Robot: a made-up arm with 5 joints.
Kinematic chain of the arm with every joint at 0, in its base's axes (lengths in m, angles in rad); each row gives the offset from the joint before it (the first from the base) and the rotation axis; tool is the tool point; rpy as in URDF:
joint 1: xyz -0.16 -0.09 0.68 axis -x
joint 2: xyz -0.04 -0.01 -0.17 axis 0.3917 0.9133 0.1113
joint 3: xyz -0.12 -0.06 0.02 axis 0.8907 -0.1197 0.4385
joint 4: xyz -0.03 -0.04 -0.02 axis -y
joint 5: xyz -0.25 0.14 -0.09 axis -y
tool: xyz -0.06 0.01 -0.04 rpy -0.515 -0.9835 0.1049
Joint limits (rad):
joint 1: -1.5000..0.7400
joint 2: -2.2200..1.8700
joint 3: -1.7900..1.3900
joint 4: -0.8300..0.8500
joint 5: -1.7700..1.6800
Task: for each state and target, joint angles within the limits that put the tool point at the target. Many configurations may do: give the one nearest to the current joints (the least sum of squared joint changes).
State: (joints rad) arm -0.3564 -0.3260 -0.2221 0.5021 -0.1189
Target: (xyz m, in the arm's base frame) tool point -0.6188 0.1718 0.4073
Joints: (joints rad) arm -0.6803 0.0108 -0.1164 0.2863 -0.1608
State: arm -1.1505 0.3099 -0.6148 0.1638 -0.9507
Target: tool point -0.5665 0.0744 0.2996
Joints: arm -0.5848 0.1470 -0.6857 0.8203 -1.0763
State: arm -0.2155 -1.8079 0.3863 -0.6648 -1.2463
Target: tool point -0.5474 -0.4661 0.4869
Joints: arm 0.6424 -1.2153 1.0222 -0.8300 -1.7632
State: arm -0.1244 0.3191 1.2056 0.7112 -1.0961
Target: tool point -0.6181 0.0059 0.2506
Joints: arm -0.3439 -0.4550 1.3504 0.0729 -0.6485
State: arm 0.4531 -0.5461 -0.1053 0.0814 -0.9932
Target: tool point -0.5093 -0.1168 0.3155
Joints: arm 0.6226 -0.5439 -0.6889 -0.6804 -1.4221
